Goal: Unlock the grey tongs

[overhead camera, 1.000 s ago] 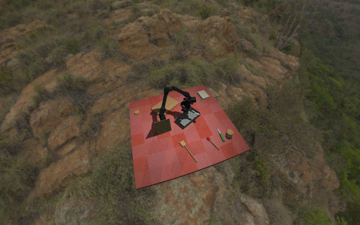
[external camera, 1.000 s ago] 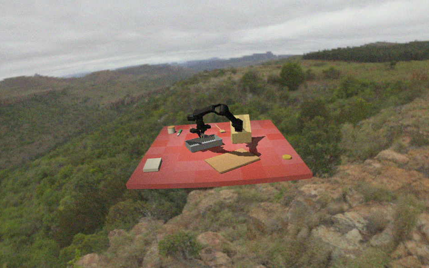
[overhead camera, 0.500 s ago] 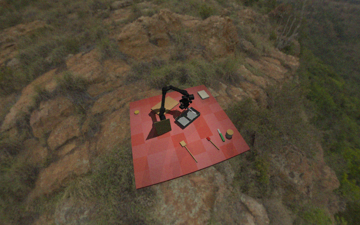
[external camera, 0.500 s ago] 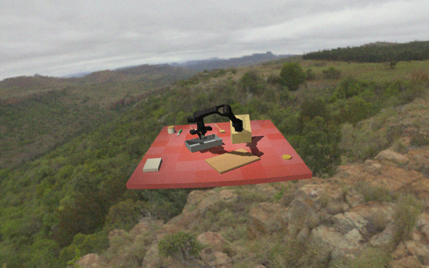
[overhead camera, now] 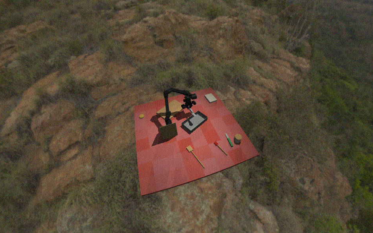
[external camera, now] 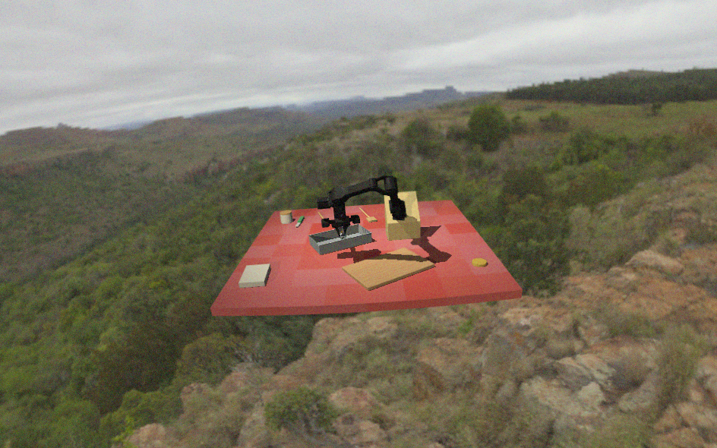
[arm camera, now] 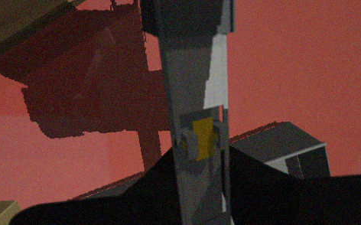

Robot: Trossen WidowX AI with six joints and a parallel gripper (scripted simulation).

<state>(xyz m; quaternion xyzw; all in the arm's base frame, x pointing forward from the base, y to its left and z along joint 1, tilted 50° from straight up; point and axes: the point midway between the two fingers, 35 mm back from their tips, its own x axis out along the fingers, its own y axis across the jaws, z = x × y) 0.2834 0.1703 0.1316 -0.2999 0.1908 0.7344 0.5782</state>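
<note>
My gripper tip is 230 mm past the wooden board, 160 mm to the right of it and 90 mm above it. The rest, counted from my gripper tip: roasting tin: 160 mm to the right, 70 mm below, 40 mm ahead; yellow lock piece: 40 mm above, 30 mm to the left; tan block: 390 mm ahead, 230 mm to the left, 90 mm below.
</note>
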